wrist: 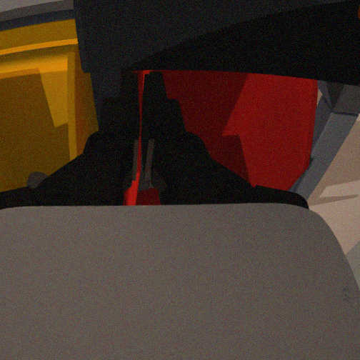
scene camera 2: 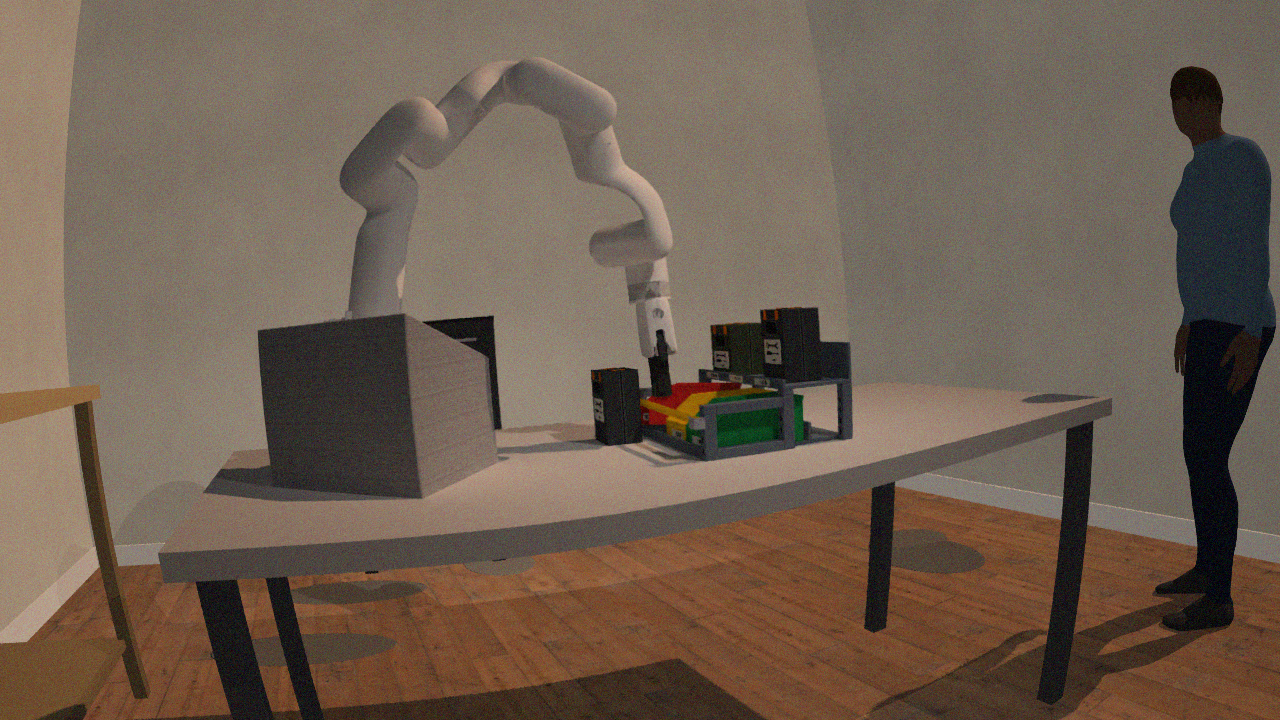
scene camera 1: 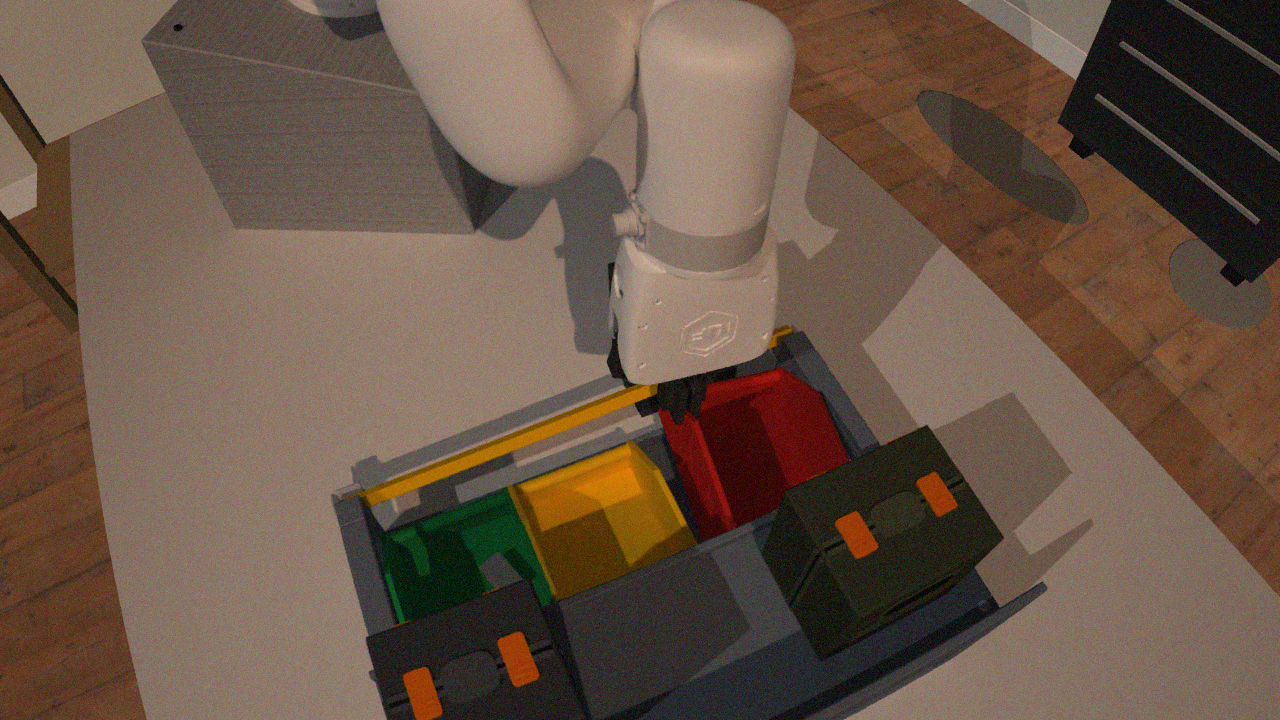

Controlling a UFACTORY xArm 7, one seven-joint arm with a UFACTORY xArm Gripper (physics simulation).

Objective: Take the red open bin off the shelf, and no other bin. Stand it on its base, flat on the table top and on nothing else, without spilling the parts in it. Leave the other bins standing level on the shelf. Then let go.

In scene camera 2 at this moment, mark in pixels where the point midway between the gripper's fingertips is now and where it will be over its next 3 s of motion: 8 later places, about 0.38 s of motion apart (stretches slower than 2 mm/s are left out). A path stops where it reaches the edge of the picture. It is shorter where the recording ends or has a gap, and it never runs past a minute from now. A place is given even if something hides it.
The gripper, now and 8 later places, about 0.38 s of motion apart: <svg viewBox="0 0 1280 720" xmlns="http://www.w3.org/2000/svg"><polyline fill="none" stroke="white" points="662,396 664,405 667,410 665,373 648,344 628,316 691,309 697,337 699,355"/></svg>
